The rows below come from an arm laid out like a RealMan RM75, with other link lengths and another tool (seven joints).
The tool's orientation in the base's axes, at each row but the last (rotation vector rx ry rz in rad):
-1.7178 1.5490 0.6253
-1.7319 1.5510 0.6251
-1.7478 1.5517 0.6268
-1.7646 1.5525 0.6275
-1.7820 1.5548 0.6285
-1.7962 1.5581 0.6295
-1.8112 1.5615 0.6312
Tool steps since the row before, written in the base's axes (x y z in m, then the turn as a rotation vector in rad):
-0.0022 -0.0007 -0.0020 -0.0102 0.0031 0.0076
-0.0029 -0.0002 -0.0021 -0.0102 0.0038 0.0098
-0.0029 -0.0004 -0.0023 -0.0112 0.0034 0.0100
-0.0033 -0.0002 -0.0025 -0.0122 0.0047 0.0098
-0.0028 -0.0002 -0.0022 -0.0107 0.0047 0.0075
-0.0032 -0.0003 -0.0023 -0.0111 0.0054 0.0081
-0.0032 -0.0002 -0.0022 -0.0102 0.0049 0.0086
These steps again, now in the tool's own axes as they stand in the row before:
0.0016 0.0026 0.0004 -0.0093 0.0085 -0.0034
0.0013 0.0033 0.0008 -0.0115 0.0081 -0.0043
0.0015 0.0033 0.0009 -0.0115 0.0090 -0.0048
0.0014 0.0037 0.0012 -0.0124 0.0100 -0.0038
0.0013 0.0032 0.0011 -0.0104 0.0089 -0.0022
0.0013 0.0036 0.0011 -0.0114 0.0092 -0.0021
0.0012 0.0035 0.0011 -0.0113 0.0082 -0.0027

